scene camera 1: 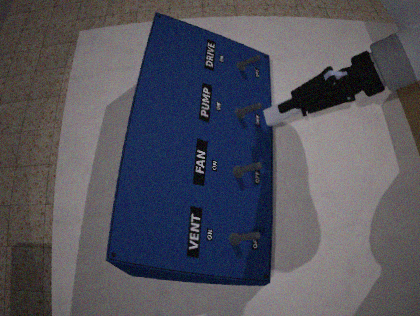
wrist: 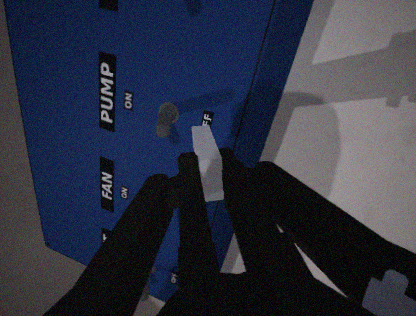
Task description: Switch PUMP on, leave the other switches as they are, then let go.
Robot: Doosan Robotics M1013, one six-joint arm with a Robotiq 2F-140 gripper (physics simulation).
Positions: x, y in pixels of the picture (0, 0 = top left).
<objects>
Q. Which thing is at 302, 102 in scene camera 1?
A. My gripper.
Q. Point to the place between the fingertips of my gripper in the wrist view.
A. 201, 141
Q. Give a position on a blue switch panel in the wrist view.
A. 90, 87
</objects>
